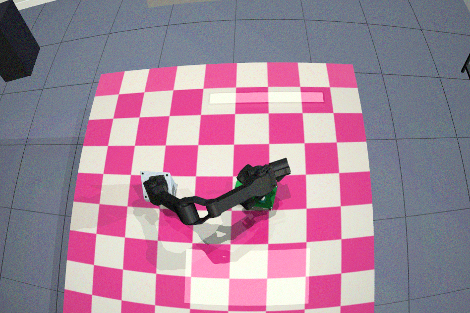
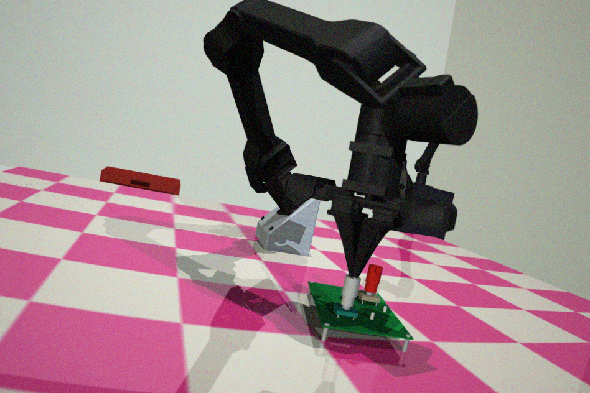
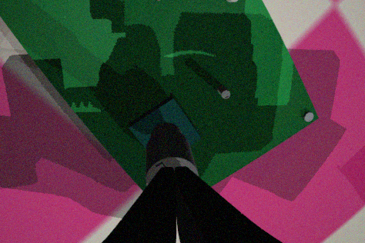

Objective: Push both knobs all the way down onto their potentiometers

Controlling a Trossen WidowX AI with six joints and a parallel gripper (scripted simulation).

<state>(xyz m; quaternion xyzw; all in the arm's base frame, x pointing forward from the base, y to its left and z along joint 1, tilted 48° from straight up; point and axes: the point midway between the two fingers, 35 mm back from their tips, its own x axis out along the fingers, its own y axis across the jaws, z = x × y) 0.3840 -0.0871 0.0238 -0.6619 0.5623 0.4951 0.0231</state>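
Right now my gripper tip is 1 cm above the white knob. From my gripper tip the other things lie so: red knob 6 cm to the left, 4 cm behind, 1 cm below.
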